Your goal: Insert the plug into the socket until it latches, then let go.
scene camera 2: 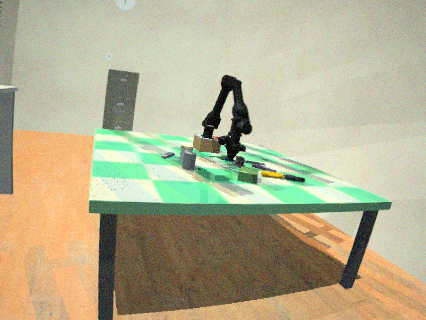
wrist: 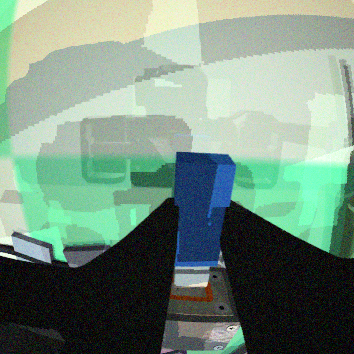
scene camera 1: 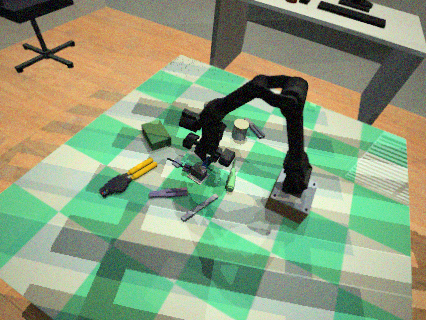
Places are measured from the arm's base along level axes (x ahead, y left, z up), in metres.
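Pixels of known places: gripper, between the fingertips: (scene camera 2: 229,161) (wrist: 197,207) (scene camera 1: 207,163); arm's base, origin of its link: (scene camera 2: 207,137) (scene camera 1: 293,187).
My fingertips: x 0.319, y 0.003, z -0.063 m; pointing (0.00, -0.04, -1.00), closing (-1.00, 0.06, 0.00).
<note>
Ahead of a thing's pixels: the offset from my fingertips to its top centre. "spot": to the spot under its first point.
My gripper (scene camera 1: 207,157) (scene camera 2: 231,156) (wrist: 197,207) is shut on the blue plug {0.009 m left, 0.001 m ahead, 0.013 m up} (scene camera 1: 206,163) (wrist: 197,232) and holds it upright. In the wrist view the plug's pale tip {spot: 0.033 m left, 0.002 m ahead, 0.007 m up} (wrist: 192,277) points down at the socket {0.057 m left, 0.010 m ahead, 0.027 m up} (scene camera 1: 198,172) (wrist: 222,295) and overlaps the far part of its orange-rimmed opening. The near and right edges of the orange rim {spot: 0.043 m left, 0.002 m ahead, 0.013 m up} (wrist: 191,298) show. Whether the tip is above the opening or inside it, I cannot tell. In scene camera 2 the plug is too small to make out.
A dark cable with grey clips (wrist: 32,247) lies left of the socket. Around stand or lie a green block {0.030 m right, 0.246 m ahead, 0.023 m up} (scene camera 1: 156,137) (scene camera 2: 248,175), yellow-handled pliers {spot: 0.199 m left, 0.217 m ahead, 0.001 m down} (scene camera 1: 127,178) (scene camera 2: 282,176), a purple piece {0.177 m left, 0.063 m ahead, 0.005 m down} (scene camera 1: 168,193), a grey bar {0.174 m left, 0.058 m back, 0.007 m down} (scene camera 1: 199,208), a green tool {0.006 m right, 0.105 m back, 0.010 m up} (scene camera 1: 231,180) and a cylinder {0.219 m right, 0.050 m back, 0.053 m up} (scene camera 1: 240,131).
</note>
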